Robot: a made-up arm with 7 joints. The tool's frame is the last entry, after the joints. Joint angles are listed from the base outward. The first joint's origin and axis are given. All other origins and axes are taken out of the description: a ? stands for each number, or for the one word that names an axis. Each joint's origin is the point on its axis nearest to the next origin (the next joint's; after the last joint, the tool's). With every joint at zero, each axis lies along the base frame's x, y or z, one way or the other. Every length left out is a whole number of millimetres.
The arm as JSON. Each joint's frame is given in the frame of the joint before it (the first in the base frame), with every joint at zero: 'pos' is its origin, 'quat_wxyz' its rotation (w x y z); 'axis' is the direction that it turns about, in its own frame. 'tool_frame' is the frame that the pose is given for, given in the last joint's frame.
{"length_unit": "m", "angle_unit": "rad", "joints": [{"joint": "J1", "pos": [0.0, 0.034, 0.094], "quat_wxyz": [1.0, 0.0, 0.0, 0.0], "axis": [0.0, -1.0, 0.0]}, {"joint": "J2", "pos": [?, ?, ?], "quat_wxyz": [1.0, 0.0, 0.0, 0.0], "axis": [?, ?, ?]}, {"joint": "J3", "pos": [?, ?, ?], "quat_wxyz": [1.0, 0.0, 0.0, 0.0], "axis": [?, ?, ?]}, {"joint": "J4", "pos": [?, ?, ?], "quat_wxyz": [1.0, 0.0, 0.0, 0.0], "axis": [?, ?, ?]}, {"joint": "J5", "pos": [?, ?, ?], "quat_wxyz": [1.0, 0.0, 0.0, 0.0], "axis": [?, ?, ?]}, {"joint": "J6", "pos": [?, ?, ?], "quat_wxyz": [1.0, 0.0, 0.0, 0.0], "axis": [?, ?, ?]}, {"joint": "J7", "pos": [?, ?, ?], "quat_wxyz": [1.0, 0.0, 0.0, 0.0], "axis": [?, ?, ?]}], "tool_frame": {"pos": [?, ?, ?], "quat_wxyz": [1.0, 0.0, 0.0, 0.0]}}
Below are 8 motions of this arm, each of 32 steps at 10 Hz.
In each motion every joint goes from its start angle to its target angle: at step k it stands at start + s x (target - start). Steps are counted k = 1, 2, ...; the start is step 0. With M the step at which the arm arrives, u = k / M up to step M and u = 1 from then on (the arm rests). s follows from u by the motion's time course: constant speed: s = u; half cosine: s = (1 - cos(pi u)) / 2; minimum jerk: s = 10 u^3 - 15 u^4 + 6 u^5.
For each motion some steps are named. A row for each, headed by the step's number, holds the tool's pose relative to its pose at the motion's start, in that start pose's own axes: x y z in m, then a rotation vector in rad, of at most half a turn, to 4 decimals.
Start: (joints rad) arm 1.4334 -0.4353 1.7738 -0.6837 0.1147 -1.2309 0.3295
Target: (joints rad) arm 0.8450 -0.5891 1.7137 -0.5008 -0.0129 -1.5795 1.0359
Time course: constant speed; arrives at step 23
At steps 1, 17, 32:
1: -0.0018 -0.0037 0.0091 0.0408 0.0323 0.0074
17: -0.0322 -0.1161 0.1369 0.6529 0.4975 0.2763
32: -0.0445 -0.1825 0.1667 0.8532 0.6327 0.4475

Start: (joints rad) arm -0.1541 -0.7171 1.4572 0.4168 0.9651 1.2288 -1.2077
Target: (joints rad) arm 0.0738 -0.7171 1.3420 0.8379 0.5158 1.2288 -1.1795
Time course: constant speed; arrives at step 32
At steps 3, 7, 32:
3: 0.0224 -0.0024 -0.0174 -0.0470 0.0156 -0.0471
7: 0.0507 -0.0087 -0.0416 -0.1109 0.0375 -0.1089
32: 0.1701 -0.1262 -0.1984 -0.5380 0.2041 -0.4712

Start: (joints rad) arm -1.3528 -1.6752 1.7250 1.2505 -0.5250 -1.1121 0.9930
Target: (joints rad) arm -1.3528 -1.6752 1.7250 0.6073 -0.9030 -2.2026 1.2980
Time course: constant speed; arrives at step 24
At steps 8, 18, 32:
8: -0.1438 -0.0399 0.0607 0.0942 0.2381 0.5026
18: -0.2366 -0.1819 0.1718 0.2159 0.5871 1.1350
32: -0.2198 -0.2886 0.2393 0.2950 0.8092 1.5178

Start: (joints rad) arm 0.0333 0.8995 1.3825 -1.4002 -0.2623 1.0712 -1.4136
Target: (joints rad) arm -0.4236 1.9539 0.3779 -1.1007 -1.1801 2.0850 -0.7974
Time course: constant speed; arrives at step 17
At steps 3, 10, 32:
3: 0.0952 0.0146 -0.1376 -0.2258 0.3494 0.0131
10: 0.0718 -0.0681 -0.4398 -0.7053 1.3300 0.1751
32: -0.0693 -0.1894 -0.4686 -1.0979 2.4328 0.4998

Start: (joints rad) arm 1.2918 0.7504 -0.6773 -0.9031 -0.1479 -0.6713 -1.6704
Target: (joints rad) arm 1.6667 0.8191 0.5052 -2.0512 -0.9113 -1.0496 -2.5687
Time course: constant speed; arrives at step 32
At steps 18, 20, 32:
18: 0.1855 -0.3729 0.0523 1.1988 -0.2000 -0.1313
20: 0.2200 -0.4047 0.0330 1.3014 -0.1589 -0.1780
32: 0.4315 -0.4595 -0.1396 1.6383 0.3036 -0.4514

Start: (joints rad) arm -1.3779 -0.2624 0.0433 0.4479 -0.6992 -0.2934 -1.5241
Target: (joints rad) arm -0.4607 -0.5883 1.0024 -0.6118 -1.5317 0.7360 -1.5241
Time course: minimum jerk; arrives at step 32
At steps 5, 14, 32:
5: -0.0157 0.0038 0.0108 0.0309 -0.0731 0.0054
14: -0.2189 0.0437 0.0513 0.2772 -1.0114 0.1165
32: -0.3888 0.1229 -0.0565 0.3913 -2.6586 0.1061

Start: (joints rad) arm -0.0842 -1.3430 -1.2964 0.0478 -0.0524 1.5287 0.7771
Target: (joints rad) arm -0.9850 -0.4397 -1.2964 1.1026 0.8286 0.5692 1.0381
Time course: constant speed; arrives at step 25
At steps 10, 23, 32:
10: 0.0535 -0.1852 -0.1923 -0.2220 0.2187 0.3736
23: 0.0878 -0.5321 -0.2057 -0.4769 0.8723 0.6438
32: 0.0936 -0.5777 -0.1836 -0.4968 1.0024 0.6507

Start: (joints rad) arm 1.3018 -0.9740 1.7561 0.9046 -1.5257 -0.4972 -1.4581
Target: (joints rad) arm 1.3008 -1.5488 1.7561 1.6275 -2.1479 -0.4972 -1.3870
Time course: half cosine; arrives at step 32
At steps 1, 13, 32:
1: -0.0004 0.0002 0.0001 0.0004 -0.0011 0.0004
13: -0.0581 0.0376 0.0112 0.0683 -0.1476 0.0663
32: -0.1541 0.1246 0.0387 0.2306 -0.3812 0.1977

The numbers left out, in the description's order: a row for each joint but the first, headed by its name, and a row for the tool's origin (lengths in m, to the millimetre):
J2: xyz -0.371 0.0 0.029, axis 1.0 0.0 0.0
J3: xyz 0.0 -0.281 0.05, axis 0.0 -1.0 0.0
J4: xyz -0.073 0.0 -0.211, axis 0.0 0.0 -1.0
J5: xyz -0.1 -0.005 0.0, axis 0.0 1.0 0.0
J6: xyz -0.001 0.0 -0.177, axis -1.0 0.0 0.0
J7: xyz 0.0 0.321 0.073, axis 0.0 1.0 0.0
tool: xyz 0.063 0.0 -0.051

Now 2 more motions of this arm.
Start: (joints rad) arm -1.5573 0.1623 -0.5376 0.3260 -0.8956 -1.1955 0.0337
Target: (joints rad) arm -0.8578 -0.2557 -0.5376 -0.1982 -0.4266 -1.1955 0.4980
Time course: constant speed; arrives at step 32
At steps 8, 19, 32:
8: -0.0371 -0.0768 -0.0214 0.0252 0.1816 0.1110
19: -0.0727 -0.1859 -0.0614 -0.0149 0.4338 0.2488
32: -0.0896 -0.3167 -0.1219 -0.1597 0.7113 0.3573

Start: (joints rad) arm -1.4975 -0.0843 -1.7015 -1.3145 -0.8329 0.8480 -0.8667
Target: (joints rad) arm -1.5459 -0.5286 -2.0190 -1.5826 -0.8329 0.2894 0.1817
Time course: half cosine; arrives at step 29
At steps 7, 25, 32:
7: 0.0437 0.0127 0.0131 0.0409 0.1846 -0.0906
25: 0.2981 0.0702 0.0404 0.5040 1.1067 -0.5846
32: 0.3120 0.0720 0.0403 0.5427 1.1458 -0.6069

